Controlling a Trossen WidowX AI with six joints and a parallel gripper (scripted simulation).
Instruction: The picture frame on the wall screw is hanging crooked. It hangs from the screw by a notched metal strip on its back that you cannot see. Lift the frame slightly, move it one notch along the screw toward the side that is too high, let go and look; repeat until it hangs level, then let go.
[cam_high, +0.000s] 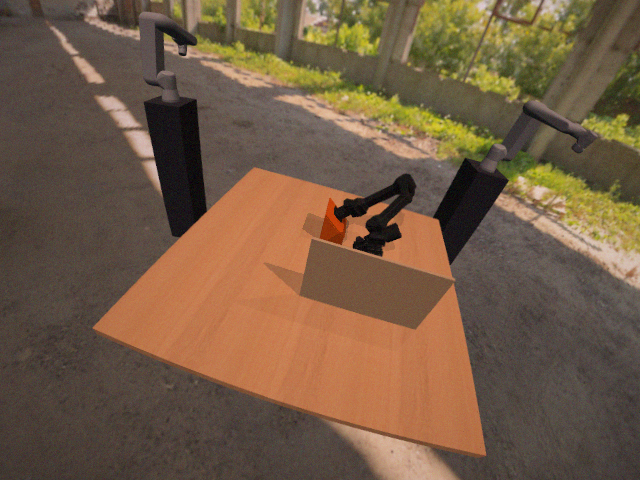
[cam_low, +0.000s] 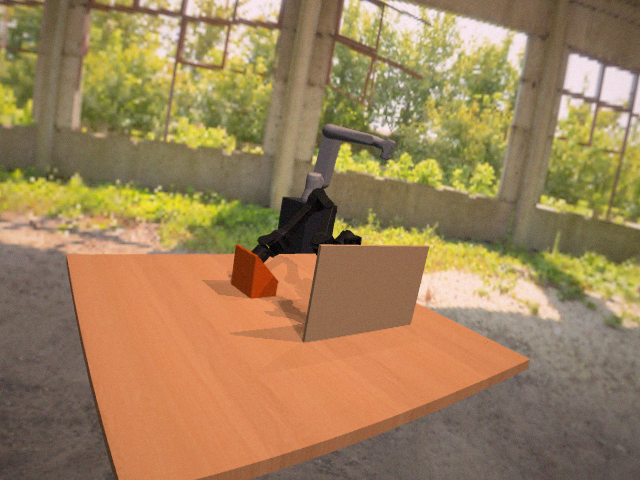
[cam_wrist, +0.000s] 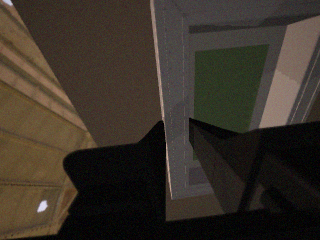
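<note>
My gripper tip is now 1 cm short of the picture frame, 1 cm to the right of it and 5 cm above it. Round my gripper tip: wall panel: 2 cm ahead, 1 cm to the left, 6 cm below.
</note>
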